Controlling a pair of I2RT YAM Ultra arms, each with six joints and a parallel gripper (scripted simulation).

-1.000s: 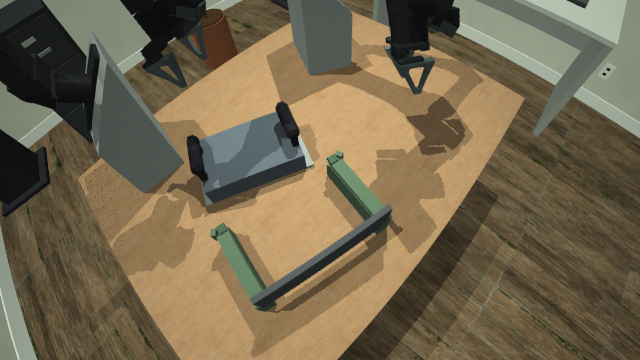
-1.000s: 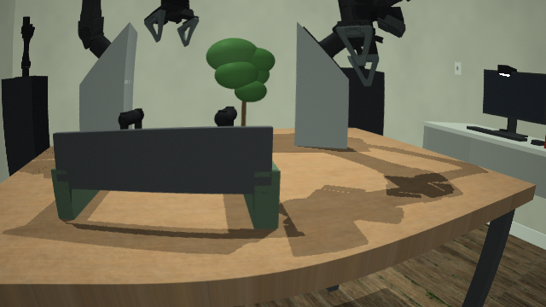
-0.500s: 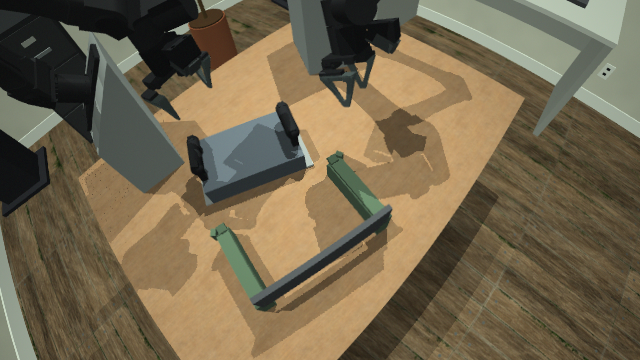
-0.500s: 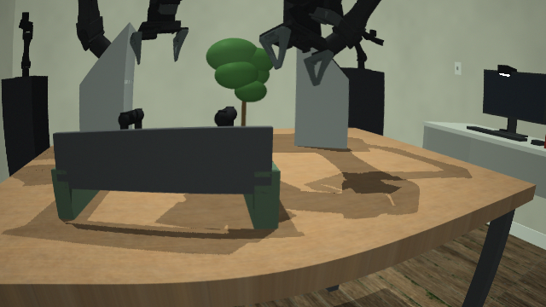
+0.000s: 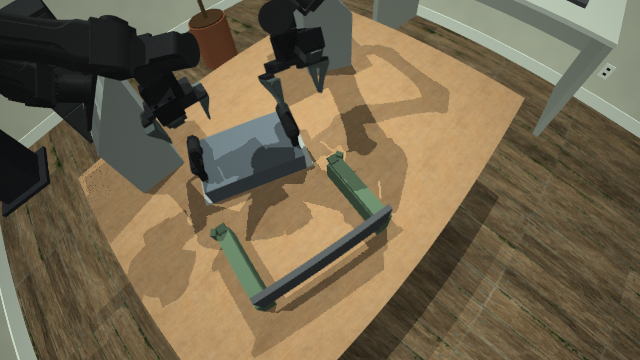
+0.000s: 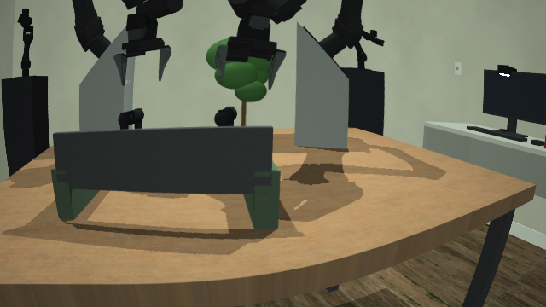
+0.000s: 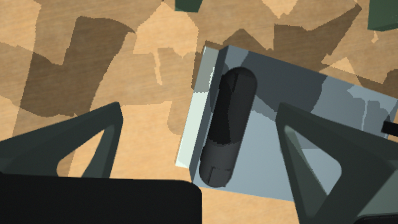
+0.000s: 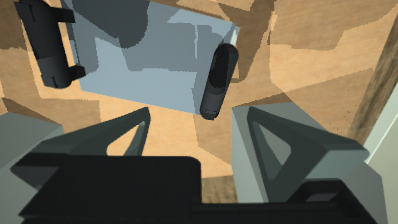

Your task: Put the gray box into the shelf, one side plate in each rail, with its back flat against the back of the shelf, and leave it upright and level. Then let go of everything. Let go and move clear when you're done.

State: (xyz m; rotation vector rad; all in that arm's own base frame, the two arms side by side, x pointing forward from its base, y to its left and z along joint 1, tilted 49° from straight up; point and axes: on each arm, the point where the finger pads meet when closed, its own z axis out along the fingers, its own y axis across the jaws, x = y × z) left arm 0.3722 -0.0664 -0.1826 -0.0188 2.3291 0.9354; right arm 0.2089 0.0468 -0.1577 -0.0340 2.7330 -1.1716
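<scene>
Now: the gray box 6 cm behind my left hand, 15 cm to the right of it and 12 cm below it. Round my left hand: dark back panel: 28 cm ahead, 17 cm to the right, 9 cm below.
Now: right hand 14 cm above the gray box, 9 cm to the right of it and 3 cm short of it. Round my right hand: dark back panel (37 cm ahead, 10 cm below, 7 cm to the left).
</scene>
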